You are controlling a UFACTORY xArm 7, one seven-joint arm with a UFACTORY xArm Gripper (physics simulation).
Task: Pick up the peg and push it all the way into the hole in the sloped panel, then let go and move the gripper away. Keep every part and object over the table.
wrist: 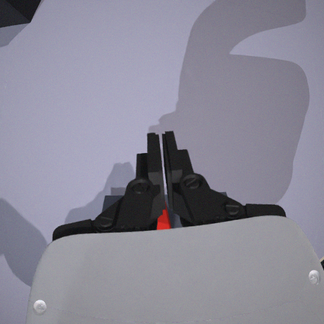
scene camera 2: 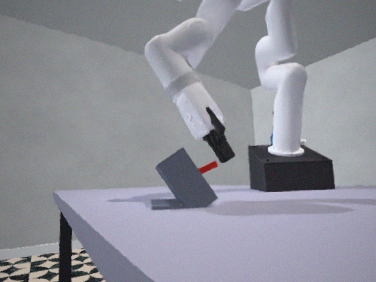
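Pixels of known places: gripper, fingertip midpoint: (scene camera 2: 228, 159); arm's base, origin of the base link: (scene camera 2: 285, 151).
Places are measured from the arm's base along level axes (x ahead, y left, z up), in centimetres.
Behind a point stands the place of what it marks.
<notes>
The red peg (scene camera 2: 208, 167) {y 14.8, x 43.1, z -6.4 cm} (wrist: 163, 220) sticks out of the upper right face of the grey sloped panel (scene camera 2: 186, 179) {y 19.5, x 50.7, z -8.7 cm}, tilted, with its outer end free. In the wrist view most of the peg is hidden behind the gripper. My gripper (scene camera 2: 227, 159) {y 15.8, x 38.6, z -4.8 cm} (wrist: 161, 150) is shut with nothing between its fingertips. In the scene view its tips are just above and to the right of the peg's outer end, with a small gap. The hole itself is hidden in both views.
The panel stands with its flat foot on the pale purple table (scene camera 2: 260, 240) {y 40.2, x 54.1, z -13.7 cm}. The black box (scene camera 2: 298, 175) {y 8.9, x 6.0, z -8.9 cm} under the arm's base stands at the back right. The table's left edge runs to the left of the panel.
</notes>
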